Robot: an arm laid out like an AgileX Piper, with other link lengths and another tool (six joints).
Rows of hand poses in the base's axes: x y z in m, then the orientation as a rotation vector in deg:
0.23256 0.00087 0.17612 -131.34 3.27 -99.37
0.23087 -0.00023 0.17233 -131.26 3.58 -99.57
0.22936 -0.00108 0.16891 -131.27 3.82 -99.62
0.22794 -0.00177 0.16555 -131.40 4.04 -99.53
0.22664 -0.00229 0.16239 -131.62 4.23 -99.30
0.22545 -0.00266 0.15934 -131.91 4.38 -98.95
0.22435 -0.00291 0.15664 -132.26 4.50 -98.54
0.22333 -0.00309 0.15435 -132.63 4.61 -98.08
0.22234 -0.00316 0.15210 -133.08 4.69 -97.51
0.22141 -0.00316 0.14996 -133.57 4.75 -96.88
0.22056 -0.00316 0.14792 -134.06 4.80 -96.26
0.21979 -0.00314 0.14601 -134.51 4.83 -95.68
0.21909 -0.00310 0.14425 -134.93 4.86 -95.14
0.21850 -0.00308 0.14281 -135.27 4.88 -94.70
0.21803 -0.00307 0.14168 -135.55 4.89 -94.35
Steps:
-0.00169 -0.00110 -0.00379 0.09 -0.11 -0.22
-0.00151 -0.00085 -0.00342 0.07 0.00 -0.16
-0.00142 -0.00069 -0.00336 0.04 0.12 -0.14
-0.00130 -0.00052 -0.00316 0.03 0.23 -0.10
-0.00119 -0.00037 -0.00305 0.02 0.32 -0.06
-0.00110 -0.00025 -0.00270 0.00 0.38 -0.04
-0.00102 -0.00018 -0.00229 0.00 0.41 -0.03
-0.00099 -0.00007 -0.00225 -0.02 0.50 0.00
-0.00093 0.00000 -0.00214 -0.03 0.55 0.02
-0.00085 0.00000 -0.00204 -0.04 0.54 0.02
-0.00077 0.00002 -0.00191 -0.04 0.50 0.03
-0.00070 0.00004 -0.00176 -0.04 0.47 0.02
-0.00059 0.00002 -0.00144 -0.03 0.38 0.02
-0.00047 0.00001 -0.00113 -0.04 0.31 0.02

